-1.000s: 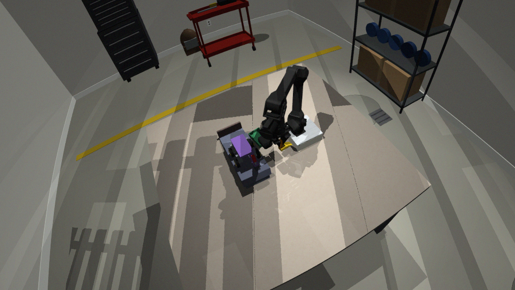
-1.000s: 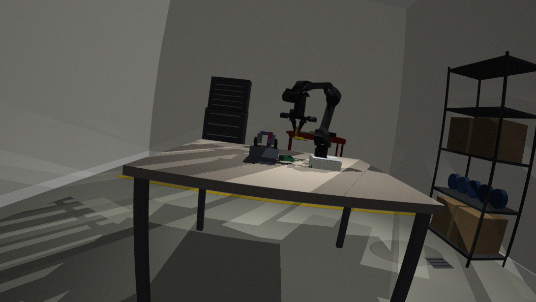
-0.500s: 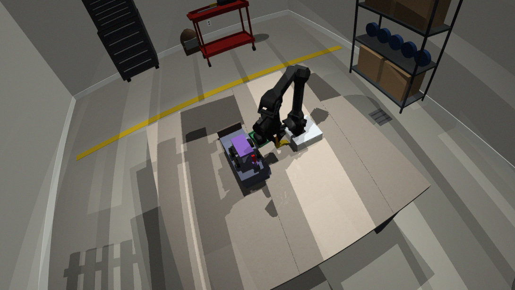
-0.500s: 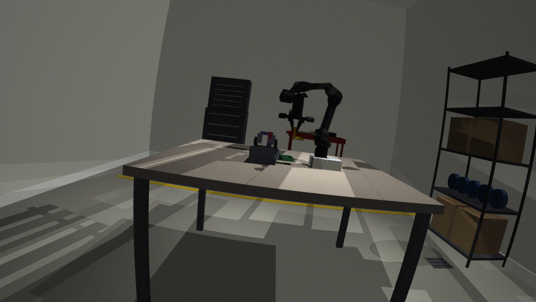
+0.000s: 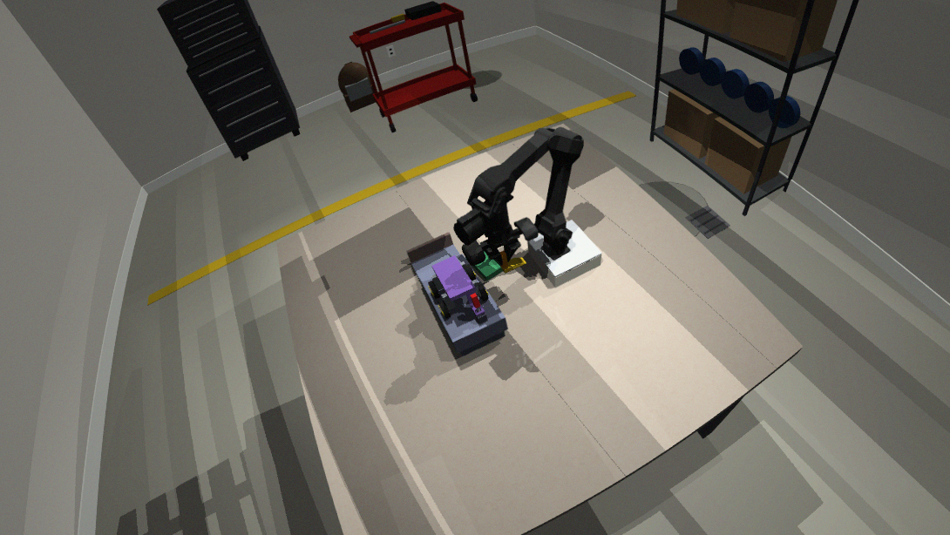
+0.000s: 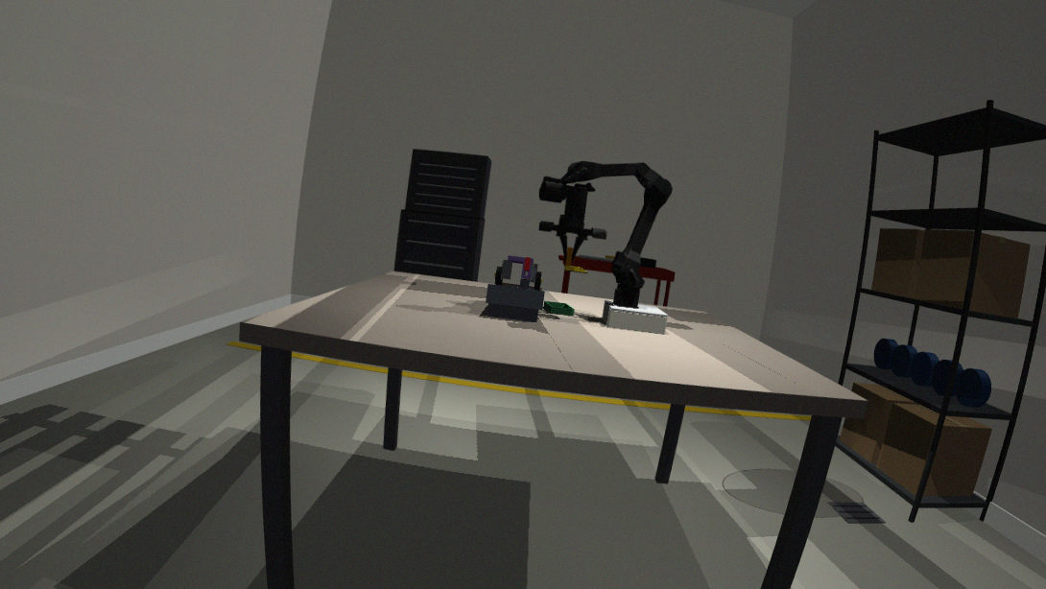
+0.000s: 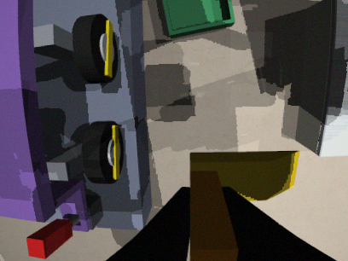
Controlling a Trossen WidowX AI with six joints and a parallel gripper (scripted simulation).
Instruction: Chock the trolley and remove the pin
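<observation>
The red-headed stop pin lies 12 cm ahead of my gripper tip, 5 cm to the left of it and 4 cm below it. The rest, counted from my gripper tip: purple trolley (13 cm ahead, 5 cm to the right, 6 cm below); green tray (1 cm behind, 16 cm to the right, 18 cm below); yellow chock (2 cm behind, 1 cm below).
</observation>
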